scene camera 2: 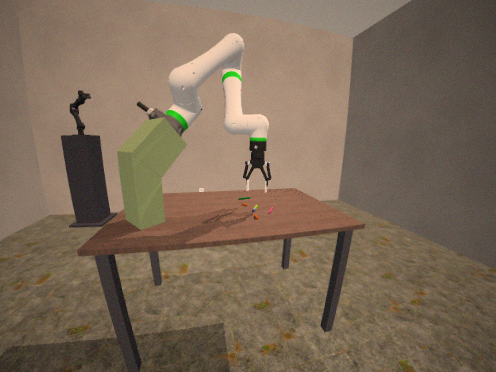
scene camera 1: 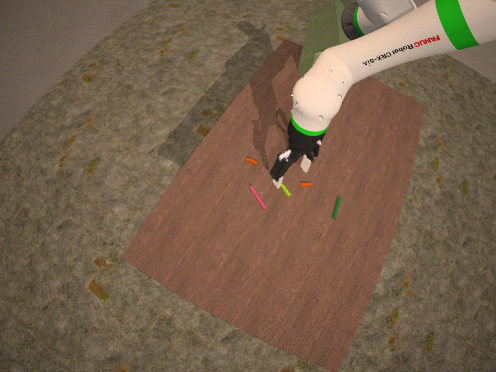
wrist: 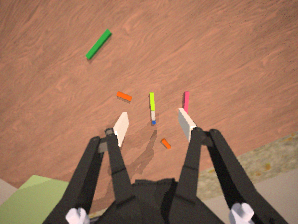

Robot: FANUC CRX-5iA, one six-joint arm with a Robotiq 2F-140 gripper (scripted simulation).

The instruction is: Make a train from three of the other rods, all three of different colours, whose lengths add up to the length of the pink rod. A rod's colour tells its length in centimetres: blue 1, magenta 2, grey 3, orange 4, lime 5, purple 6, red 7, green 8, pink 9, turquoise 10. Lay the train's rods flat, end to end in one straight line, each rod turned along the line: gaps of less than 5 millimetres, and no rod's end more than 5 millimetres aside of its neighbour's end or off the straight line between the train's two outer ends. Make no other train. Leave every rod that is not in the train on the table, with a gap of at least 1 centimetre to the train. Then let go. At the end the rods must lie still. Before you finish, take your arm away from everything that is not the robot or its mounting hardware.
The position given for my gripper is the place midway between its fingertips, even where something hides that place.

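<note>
My gripper (scene camera 1: pixel 290 176) is there for me to see, and I find the same gripper (wrist: pixel 152 116) in the wrist view too.
</note>
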